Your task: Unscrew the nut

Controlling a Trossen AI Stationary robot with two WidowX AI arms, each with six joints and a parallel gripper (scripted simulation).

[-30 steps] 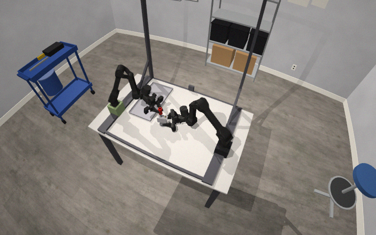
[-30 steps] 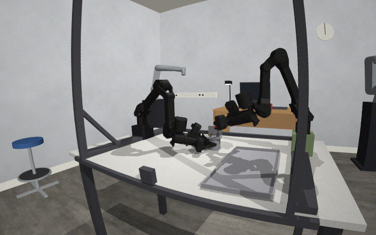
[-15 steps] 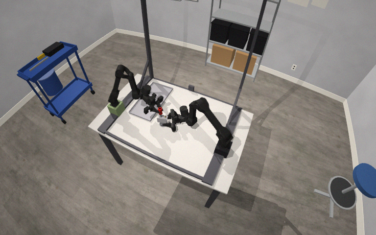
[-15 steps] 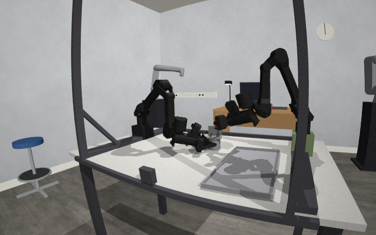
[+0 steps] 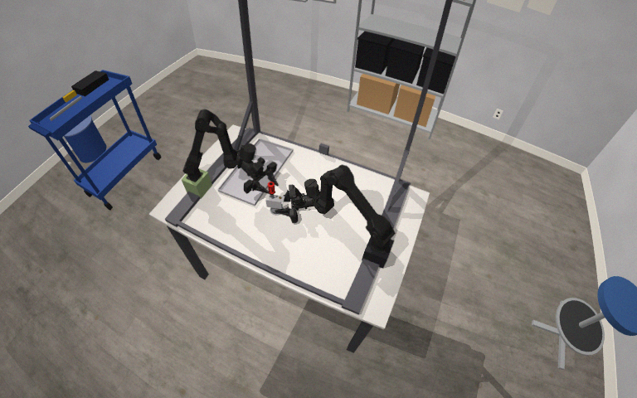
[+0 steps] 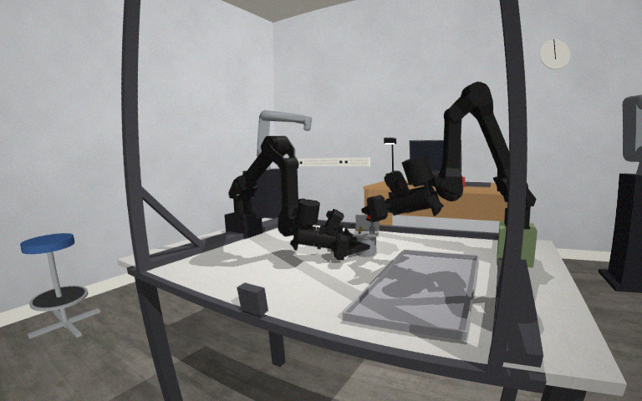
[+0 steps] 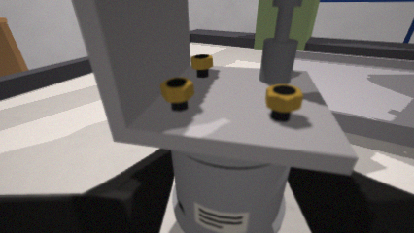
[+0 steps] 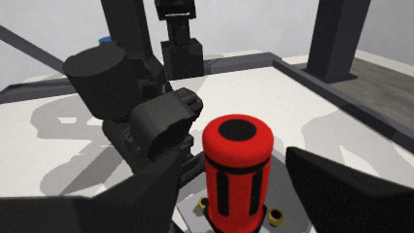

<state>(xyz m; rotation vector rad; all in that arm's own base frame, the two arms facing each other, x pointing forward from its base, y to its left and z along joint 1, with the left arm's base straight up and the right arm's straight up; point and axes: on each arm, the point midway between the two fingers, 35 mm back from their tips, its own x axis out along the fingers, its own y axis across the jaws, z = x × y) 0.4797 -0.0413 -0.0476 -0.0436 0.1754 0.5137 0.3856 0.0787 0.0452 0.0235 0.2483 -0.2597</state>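
My right hand is 3 cm above the red-handled nut driver, 2 cm to the right of it and 1 cm short of it. The rest, counted from my right hand: l-shaped bracket 7 cm below, 4 cm to the left, 2 cm ahead; grey joint module 11 cm below, 4 cm to the left, 1 cm ahead; shallow grey tray 17 cm to the right, 17 cm behind, 14 cm below.
Right now the grey joint module is 30 mm to the right of my left hand and 10 mm ahead of it. Also, from my left hand: l-shaped bracket: 40 mm above, 30 mm to the right, 10 mm ahead; red-handled nut driver: 80 mm above, 50 mm to the right; shallow grey tray: 240 mm to the right, 170 mm behind, 30 mm below.
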